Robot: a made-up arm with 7 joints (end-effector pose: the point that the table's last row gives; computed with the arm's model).
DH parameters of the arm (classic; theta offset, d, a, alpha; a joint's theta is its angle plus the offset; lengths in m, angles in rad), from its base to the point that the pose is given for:
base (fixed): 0 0.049 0 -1.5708
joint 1: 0 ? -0.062 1.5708
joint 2: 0 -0.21 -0.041 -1.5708
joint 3: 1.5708 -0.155 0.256 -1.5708
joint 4: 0 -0.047 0.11 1.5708
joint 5: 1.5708 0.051 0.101 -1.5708
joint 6: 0 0.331 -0.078 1.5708
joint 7: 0 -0.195 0.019 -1.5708
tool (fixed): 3.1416 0.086 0 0
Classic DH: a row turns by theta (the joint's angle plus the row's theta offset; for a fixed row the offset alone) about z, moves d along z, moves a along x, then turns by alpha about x.
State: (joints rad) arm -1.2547 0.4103 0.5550 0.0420 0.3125 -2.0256 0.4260
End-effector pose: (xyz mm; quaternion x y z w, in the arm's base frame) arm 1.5 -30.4 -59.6 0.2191 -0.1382 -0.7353 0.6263
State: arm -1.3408 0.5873 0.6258 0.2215 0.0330 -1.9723 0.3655
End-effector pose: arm -27.3 -74.2 -173.3 0.2111 -0.3568 -0.6334 0.6534
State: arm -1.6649 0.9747 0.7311 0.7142 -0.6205 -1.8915 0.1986
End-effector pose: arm 118.5 -412.7 -229.4 0.1220 -0.8216 -0.2012 0.5192
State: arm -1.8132 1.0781 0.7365 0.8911 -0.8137 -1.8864 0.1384
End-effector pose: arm 176.4 -524.8 -116.7 0.0682 -0.9113 -0.0371 0.4043
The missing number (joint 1, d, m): 0.084
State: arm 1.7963 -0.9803 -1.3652 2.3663 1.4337 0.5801 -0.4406
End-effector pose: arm 214.7 -141.2 82.8 -0.9167 0.2121 -0.3309 0.0718
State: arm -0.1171 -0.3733 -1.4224 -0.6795 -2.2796 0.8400 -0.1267
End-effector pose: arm 420.0 -63.8 -508.1 0.2685 0.8834 0.1937 0.3315
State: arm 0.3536 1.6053 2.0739 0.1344 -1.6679 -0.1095 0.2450
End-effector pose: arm 369.5 -142.8 249.8 -0.1003 0.3385 0.7182 0.5997
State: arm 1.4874 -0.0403 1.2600 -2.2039 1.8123 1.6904 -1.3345
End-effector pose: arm -553.3 116.0 34.6 -0.3176 0.3724 0.8607 0.1400
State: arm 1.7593 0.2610 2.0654 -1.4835 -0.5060 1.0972 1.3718
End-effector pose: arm -124.2 -366.7 173.9 -0.3432 -0.8172 0.2458 0.3923
